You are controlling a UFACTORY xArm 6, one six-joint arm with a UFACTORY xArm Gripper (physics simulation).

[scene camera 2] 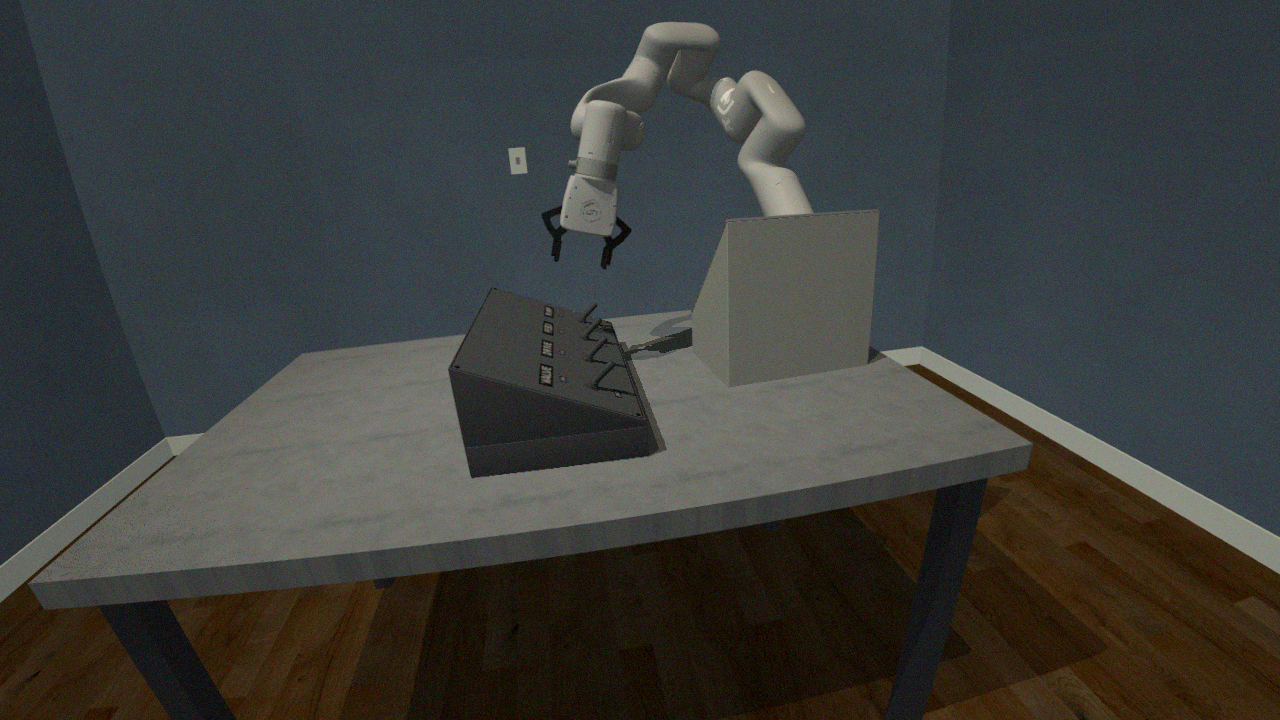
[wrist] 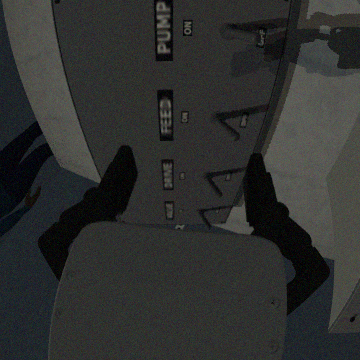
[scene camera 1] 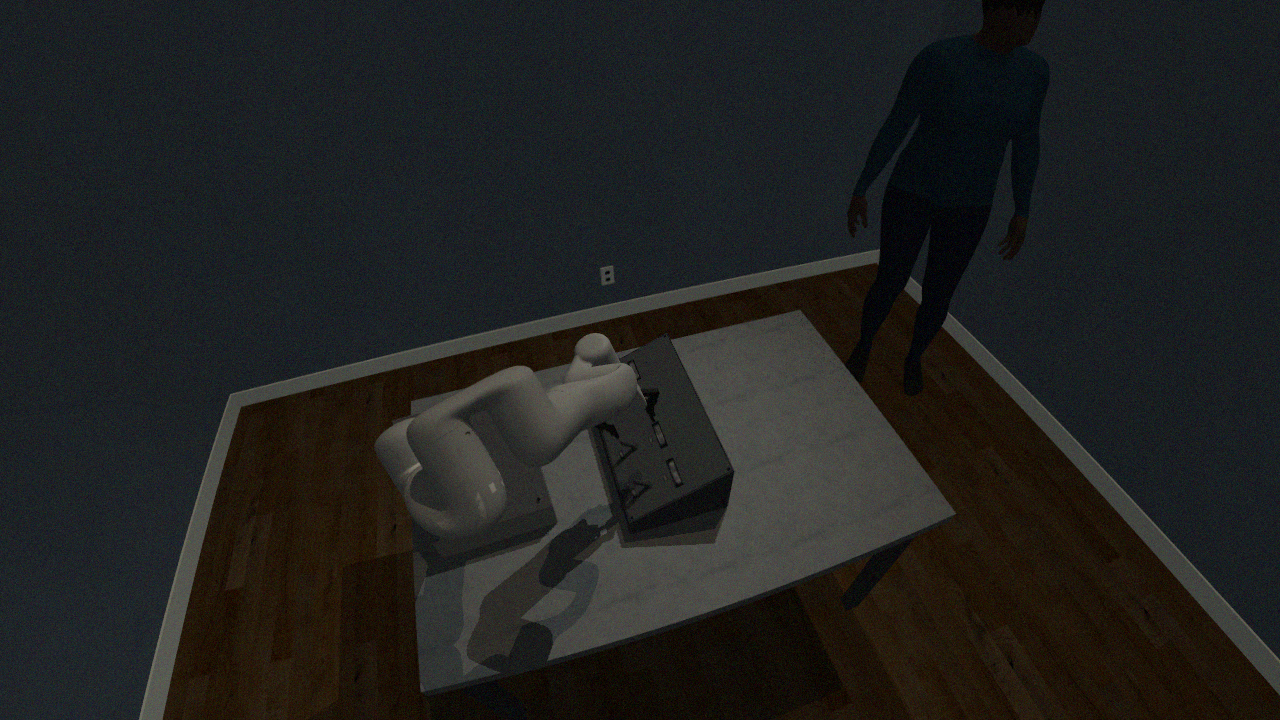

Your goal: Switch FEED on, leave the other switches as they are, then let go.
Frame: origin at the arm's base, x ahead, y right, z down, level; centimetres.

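Where they show: gripper, fingertip midpoint: [scene camera 2: 579,264] [wrist: 189,162] [scene camera 1: 634,426]; arm's base, origin of the base link: [scene camera 2: 804,252].
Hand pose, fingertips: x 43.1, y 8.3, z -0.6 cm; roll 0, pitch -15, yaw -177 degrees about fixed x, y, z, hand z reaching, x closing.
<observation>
Things, the pixels of their top centre, and the offset from my fingertips. "spot": a spot on its surface instead. Level surfaces: height alone.
- FEED nameplate, surface spot: [wrist: 165,115] spot: dx +7.5, dy -2.6, dz +10.8 cm
- PUMP, surface spot: [wrist: 164,31] spot: dx +6.2, dy +8.6, dz +10.9 cm
- DRIVE, surface spot: [wrist: 168,174] spot: dx +8.6, dy -14.4, dz +10.9 cm
- smaller fourth plate, surface spot: [wrist: 169,210] spot: dx +9.9, dy -26.6, dz +10.9 cm
- FEED lever, middle of its top: [wrist: 223,135] [scene camera 2: 591,318] dx -0.7, dy -3.7, dz +9.8 cm
- label, surface spot: [wrist: 185,117] spot: dx +5.0, dy -3.2, dz +11.9 cm
- grey table, its level: dz +22.6 cm
The dark sloped switch panel [scene camera 1: 693,429] [scene camera 2: 501,335] [wrist: 120,75] stands on the table. In the wrist view the FEED nameplate [wrist: 165,115] lies between PUMP [wrist: 164,31] and a plate that seems to read DRIVE [wrist: 168,174]; a smaller fourth plate [wrist: 169,210] is blurred. The FEED lever [wrist: 227,127] [scene camera 2: 593,329] leans to the lower edge, the OFF side, away from its ON label [wrist: 185,117]. The other levers appear to lean the same way. My gripper [scene camera 1: 631,419] [scene camera 2: 580,262] [wrist: 189,162] is open and empty, above the panel and apart from the levers.
The grey table [scene camera 1: 805,429] [scene camera 2: 340,483] carries a pale wedge-shaped block [scene camera 2: 796,300] at the arm's base, to the right of the panel in scene camera 2. A person [scene camera 1: 962,125] stands beyond the table's far right corner in scene camera 1.
</observation>
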